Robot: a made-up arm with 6 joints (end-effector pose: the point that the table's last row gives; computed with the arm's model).
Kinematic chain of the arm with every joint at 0, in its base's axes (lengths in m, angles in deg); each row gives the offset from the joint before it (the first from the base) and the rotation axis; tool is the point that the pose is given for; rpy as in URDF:
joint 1: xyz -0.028 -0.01 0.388 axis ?
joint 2: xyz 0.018 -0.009 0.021 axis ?
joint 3: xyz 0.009 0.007 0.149 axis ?
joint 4: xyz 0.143 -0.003 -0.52 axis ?
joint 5: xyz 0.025 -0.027 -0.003 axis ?
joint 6: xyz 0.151 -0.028 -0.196 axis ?
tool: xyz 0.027 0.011 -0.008 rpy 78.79 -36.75 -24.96
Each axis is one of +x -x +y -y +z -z.
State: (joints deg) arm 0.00 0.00 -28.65 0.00 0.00 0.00
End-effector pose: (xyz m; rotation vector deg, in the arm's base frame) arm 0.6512 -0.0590 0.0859 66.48 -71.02 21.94
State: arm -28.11 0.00 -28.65 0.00 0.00 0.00
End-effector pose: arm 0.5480 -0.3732 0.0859 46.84 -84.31 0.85
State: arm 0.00 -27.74 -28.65 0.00 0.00 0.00
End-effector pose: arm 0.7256 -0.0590 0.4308 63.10 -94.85 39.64
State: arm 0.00 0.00 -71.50 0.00 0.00 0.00
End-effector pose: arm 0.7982 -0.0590 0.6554 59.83 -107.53 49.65
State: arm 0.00 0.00 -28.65 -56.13 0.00 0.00
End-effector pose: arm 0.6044 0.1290 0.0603 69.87 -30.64 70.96
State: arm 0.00 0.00 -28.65 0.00 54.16 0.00
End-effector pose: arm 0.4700 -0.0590 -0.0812 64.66 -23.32 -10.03
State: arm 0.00 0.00 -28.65 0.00 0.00 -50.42
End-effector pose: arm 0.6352 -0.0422 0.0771 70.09 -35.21 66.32
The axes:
joint 1: +z
joint 2: +y
joint 3: +y
joint 4: -z
joint 5: +y
joint 6: -z

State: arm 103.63 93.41 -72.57 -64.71 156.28 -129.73
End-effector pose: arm 0.1146 0.1569 -0.0082 -46.69 111.17 -67.24
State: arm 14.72 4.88 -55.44 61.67 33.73 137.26
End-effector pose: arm 0.6541 0.0995 0.1328 -22.82 -51.28 -159.77
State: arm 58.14 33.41 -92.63 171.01 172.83 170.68
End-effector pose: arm 0.1791 0.4824 0.5763 -1.67 71.46 -11.33
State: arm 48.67 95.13 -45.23 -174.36 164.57 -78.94
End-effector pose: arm 0.0271 0.0597 -0.0887 -128.24 87.71 50.35
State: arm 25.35 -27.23 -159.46 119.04 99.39 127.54
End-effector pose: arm -0.3725 0.0590 1.1529 115.88 13.92 -35.71
